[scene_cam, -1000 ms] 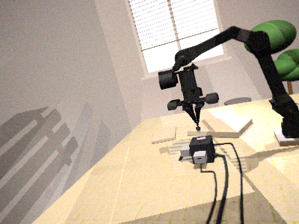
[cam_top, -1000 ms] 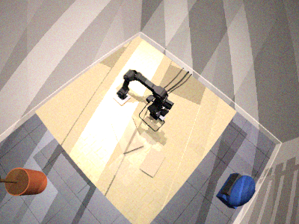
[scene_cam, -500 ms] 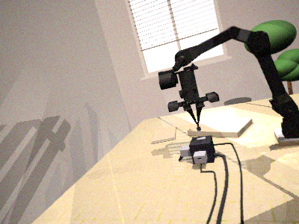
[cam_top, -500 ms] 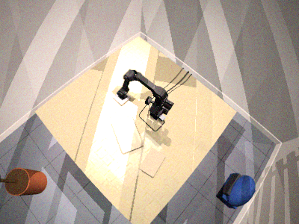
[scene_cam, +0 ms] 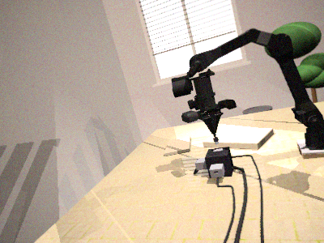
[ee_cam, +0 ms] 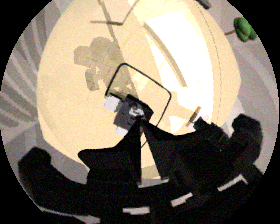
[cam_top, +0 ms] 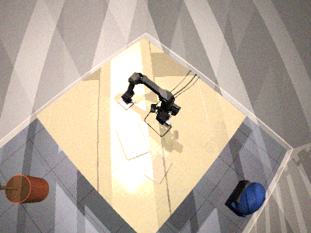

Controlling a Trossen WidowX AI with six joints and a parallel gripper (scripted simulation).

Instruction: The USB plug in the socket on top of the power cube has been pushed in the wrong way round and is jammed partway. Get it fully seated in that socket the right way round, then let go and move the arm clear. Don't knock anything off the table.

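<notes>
My gripper tip is 20 mm above the USB plug.
</notes>
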